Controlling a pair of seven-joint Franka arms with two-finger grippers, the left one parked.
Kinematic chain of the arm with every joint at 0, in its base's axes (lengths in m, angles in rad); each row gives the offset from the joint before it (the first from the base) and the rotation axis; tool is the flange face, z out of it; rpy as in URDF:
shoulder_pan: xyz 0 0 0.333 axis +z
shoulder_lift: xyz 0 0 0 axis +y
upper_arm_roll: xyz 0 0 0.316 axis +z
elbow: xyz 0.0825 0 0 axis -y
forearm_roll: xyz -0.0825 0 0.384 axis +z
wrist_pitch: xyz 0 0 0 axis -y
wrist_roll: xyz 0.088 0 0 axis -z
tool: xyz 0 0 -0.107 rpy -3.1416 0 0
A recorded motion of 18 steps. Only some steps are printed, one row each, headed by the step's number.
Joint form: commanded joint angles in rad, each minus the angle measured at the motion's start. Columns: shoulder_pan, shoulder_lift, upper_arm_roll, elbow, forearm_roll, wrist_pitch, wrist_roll.
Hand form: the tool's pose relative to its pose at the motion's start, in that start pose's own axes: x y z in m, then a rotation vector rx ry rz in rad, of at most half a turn. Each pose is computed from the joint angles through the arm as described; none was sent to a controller.
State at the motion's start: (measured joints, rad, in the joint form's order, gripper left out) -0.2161 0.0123 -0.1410 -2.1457 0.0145 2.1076 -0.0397
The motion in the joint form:
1: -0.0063 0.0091 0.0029 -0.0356 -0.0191 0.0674 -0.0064
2: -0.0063 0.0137 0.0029 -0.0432 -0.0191 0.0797 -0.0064
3: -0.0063 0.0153 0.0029 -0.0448 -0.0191 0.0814 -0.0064
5: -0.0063 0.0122 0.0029 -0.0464 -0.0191 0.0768 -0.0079
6: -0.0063 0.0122 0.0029 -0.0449 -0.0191 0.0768 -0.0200
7: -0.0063 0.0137 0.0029 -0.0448 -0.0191 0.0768 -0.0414
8: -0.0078 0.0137 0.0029 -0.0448 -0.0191 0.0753 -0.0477
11: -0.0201 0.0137 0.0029 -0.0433 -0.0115 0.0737 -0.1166
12: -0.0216 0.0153 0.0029 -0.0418 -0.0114 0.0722 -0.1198
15: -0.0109 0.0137 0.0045 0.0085 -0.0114 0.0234 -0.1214
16: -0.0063 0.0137 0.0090 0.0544 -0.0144 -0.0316 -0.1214
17: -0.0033 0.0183 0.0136 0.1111 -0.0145 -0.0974 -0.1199
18: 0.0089 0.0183 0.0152 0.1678 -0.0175 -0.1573 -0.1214
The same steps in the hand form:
1: -0.0008 0.0028 0.0151 -0.0182 0.0220 -0.0131
2: -0.0011 0.0028 0.0198 -0.0188 0.0221 -0.0131
3: -0.0012 0.0028 0.0212 -0.0190 0.0207 -0.0131
5: -0.0023 0.0028 0.0208 -0.0185 0.0175 -0.0146
6: -0.0019 0.0028 0.0201 -0.0186 0.0189 -0.0267
7: -0.0018 0.0028 0.0208 -0.0190 0.0173 -0.0481
8: -0.0020 0.0036 0.0209 -0.0189 0.0158 -0.0529
11: -0.0020 0.0098 0.0203 -0.0127 0.0158 -0.1052
12: -0.0017 0.0106 0.0206 -0.0126 0.0142 -0.1068
15: 0.0055 0.0041 0.0012 -0.0131 0.0171 -0.1209
16: 0.0101 -0.0008 -0.0151 -0.0150 0.0077 -0.1315
17: 0.0155 -0.0051 -0.0333 -0.0147 -0.0060 -0.1375
18: 0.0198 -0.0128 -0.0547 -0.0178 -0.0096 -0.1539

